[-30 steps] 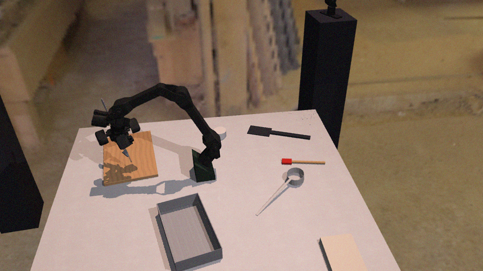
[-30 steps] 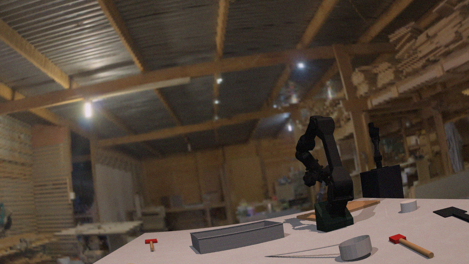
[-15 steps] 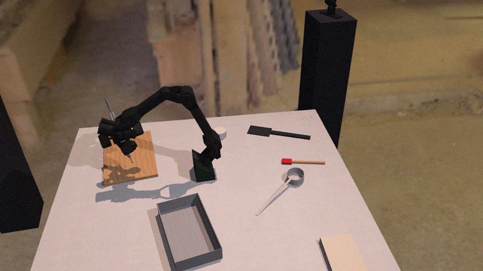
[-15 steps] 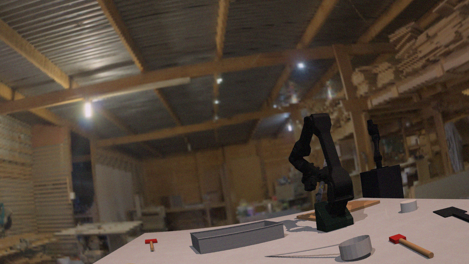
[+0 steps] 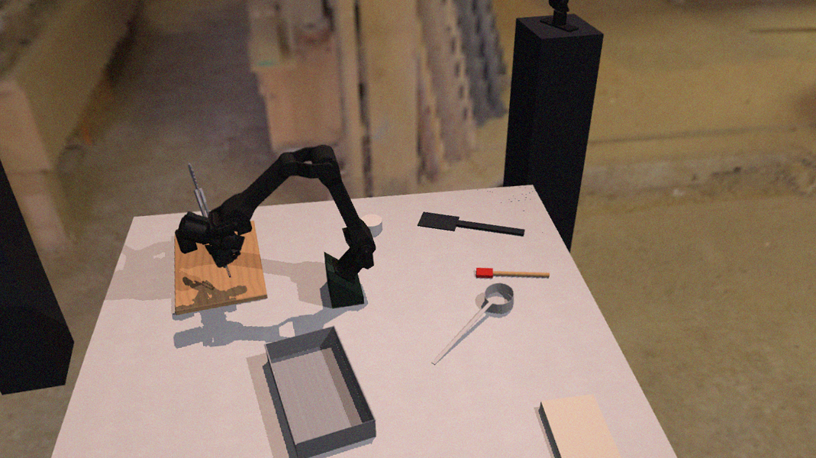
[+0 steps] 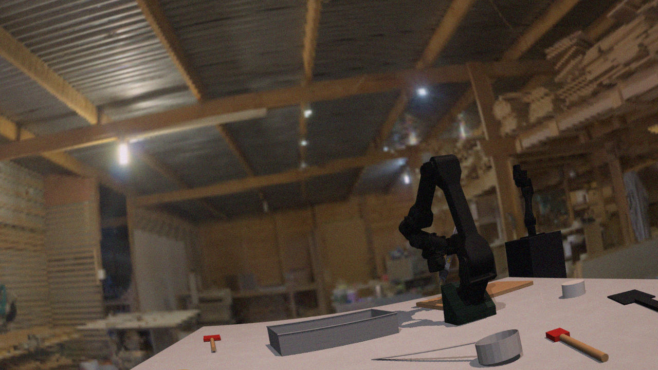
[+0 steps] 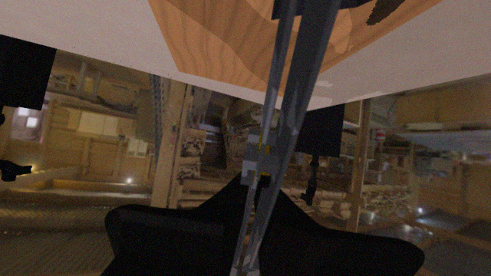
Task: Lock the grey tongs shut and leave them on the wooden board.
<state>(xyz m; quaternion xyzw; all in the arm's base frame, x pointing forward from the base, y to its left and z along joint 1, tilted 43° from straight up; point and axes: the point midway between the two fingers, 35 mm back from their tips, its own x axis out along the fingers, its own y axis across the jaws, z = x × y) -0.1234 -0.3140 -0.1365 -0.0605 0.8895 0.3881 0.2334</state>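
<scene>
My gripper tip is 4 cm past the wooden board and 16 cm above it. The rest, counted from my gripper tip: black spatula (6 cm behind, 73 cm to the left, 16 cm below); white cylinder (10 cm behind, 46 cm to the left, 15 cm below); dark grey roasting tin (50 cm ahead, 22 cm to the left, 14 cm below).
</scene>
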